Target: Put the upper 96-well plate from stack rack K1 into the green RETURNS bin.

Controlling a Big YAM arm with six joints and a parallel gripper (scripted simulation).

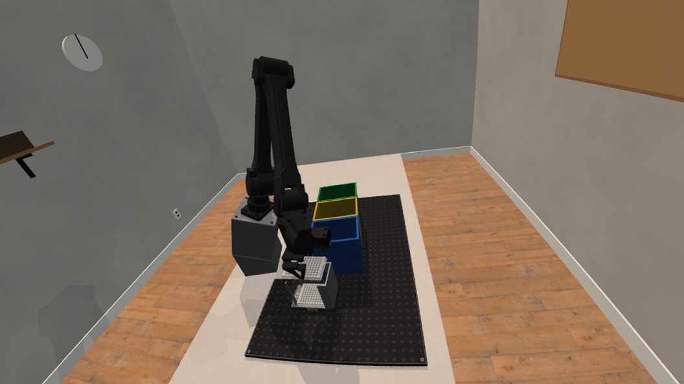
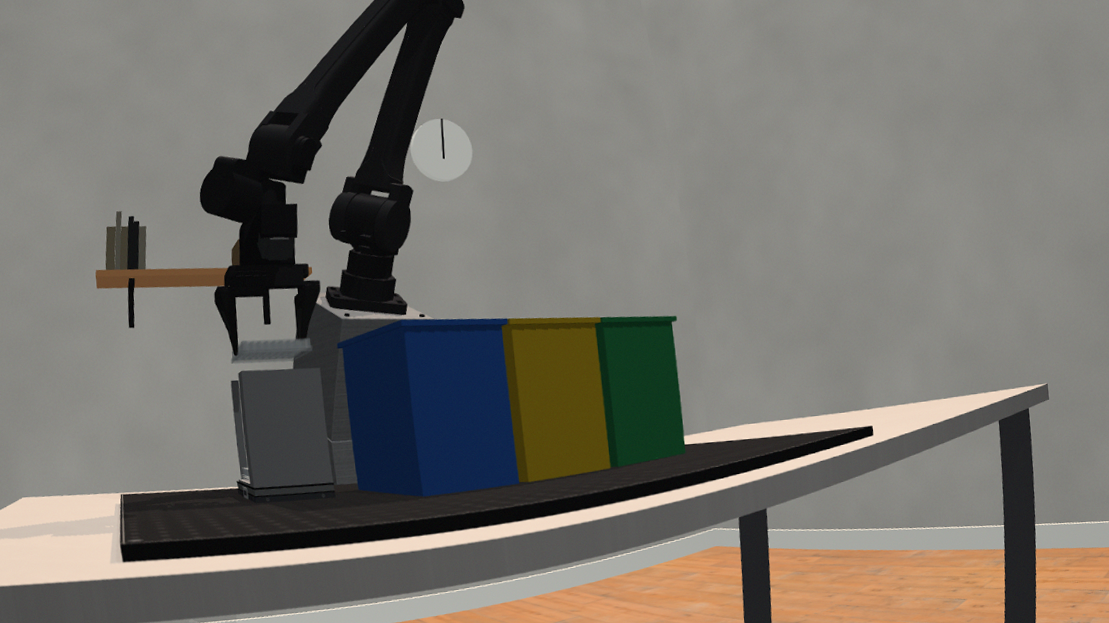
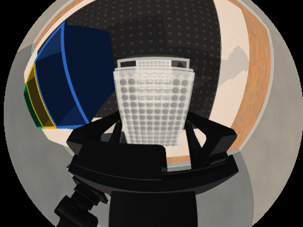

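Now: the green bin 430 mm to the left of my hand, 90 mm below it and 40 mm behind it. From my hand the other things lie so: grey rack wall (90 mm below, 70 mm ahead, 10 mm to the left); then yellow bin (300 mm to the left, 90 mm below); then blue bin (180 mm to the left, 90 mm below, 30 mm ahead).
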